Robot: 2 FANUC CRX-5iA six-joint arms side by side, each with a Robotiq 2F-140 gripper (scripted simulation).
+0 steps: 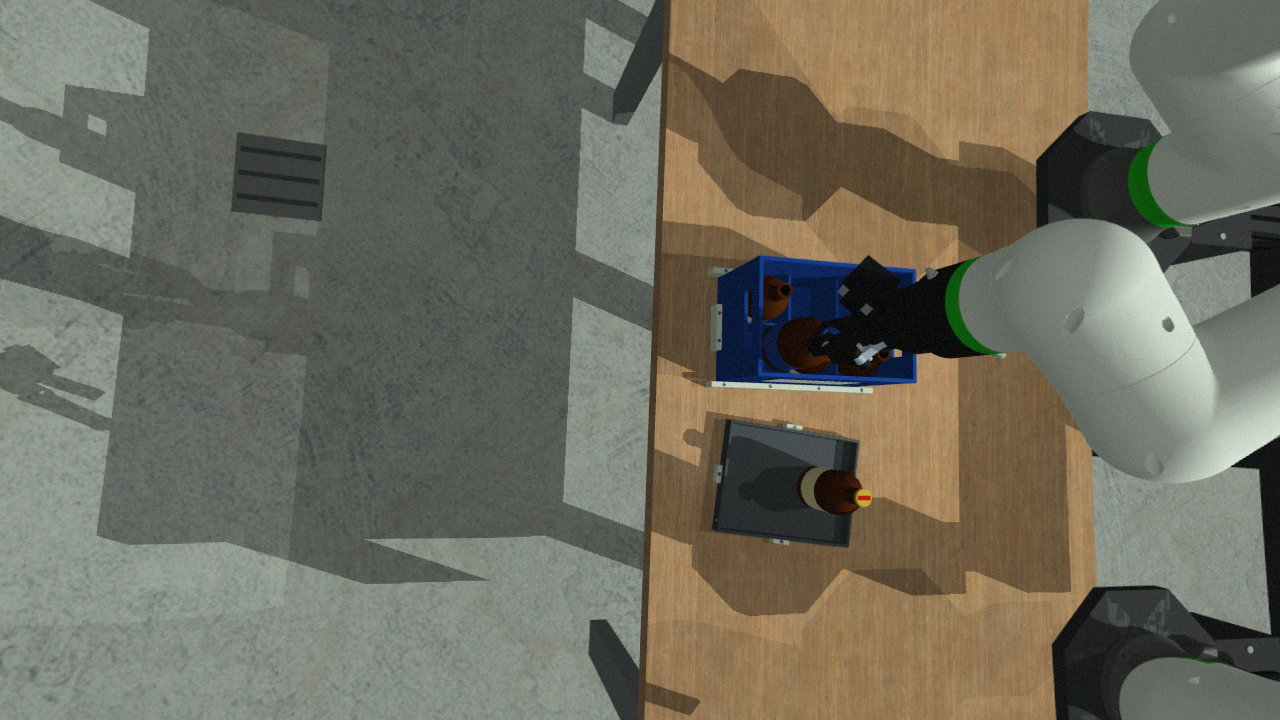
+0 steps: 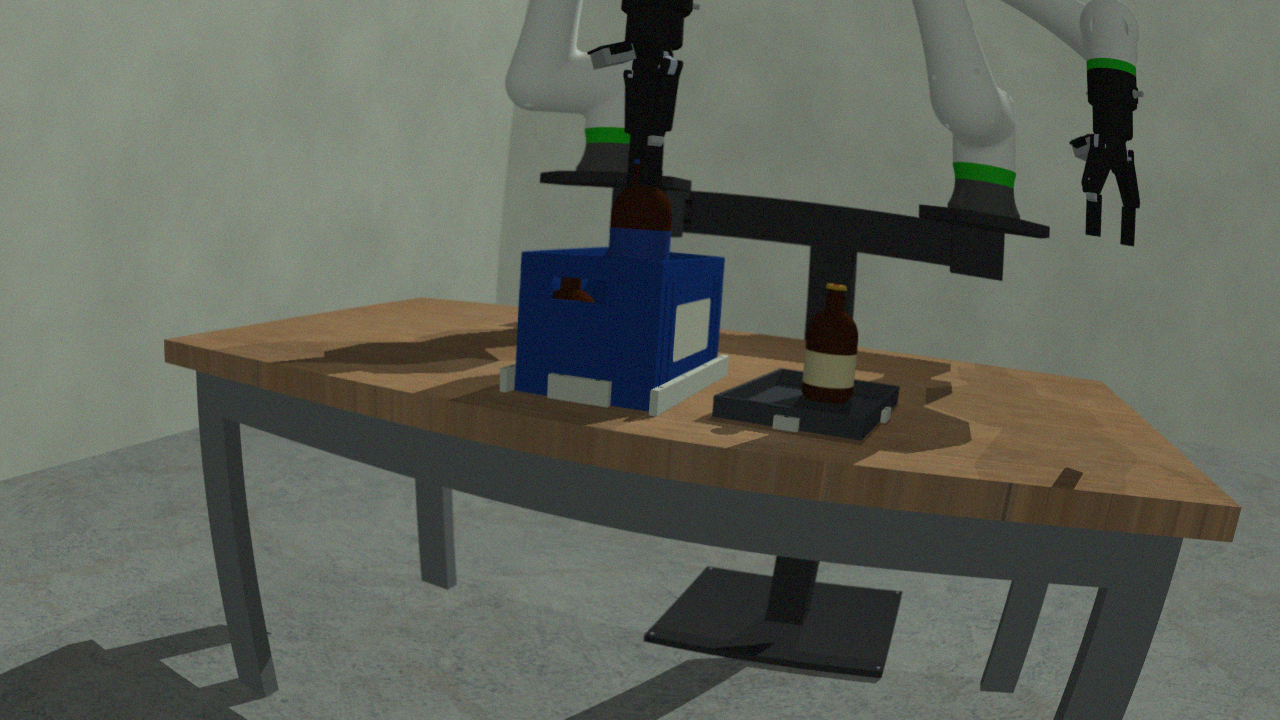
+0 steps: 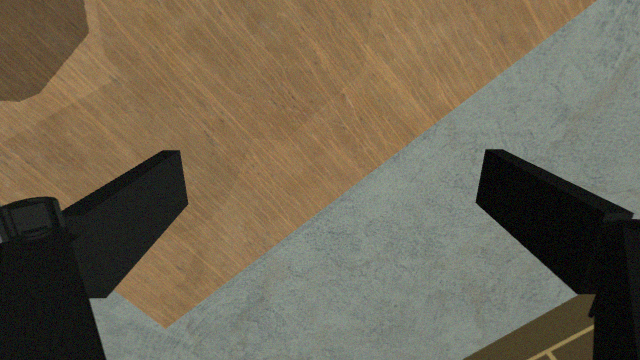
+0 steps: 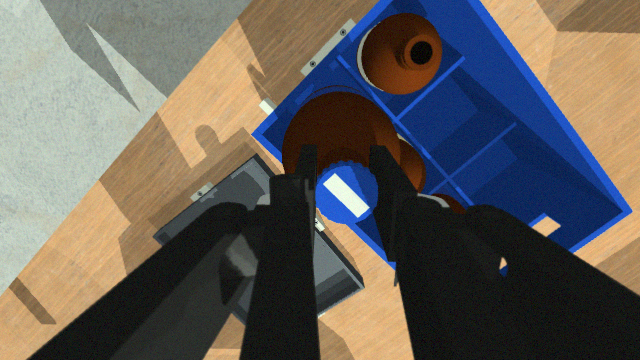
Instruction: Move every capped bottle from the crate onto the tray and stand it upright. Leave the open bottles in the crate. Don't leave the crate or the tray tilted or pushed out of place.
Labels:
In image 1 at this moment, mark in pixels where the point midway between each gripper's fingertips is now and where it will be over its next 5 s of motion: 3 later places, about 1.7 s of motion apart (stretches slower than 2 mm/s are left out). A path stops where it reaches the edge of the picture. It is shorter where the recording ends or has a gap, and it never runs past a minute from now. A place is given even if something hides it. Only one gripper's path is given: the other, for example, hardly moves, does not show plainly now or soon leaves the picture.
My right gripper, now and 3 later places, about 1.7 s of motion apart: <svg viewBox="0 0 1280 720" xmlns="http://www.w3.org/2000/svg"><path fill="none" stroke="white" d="M818 339L854 368L855 426L854 486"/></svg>

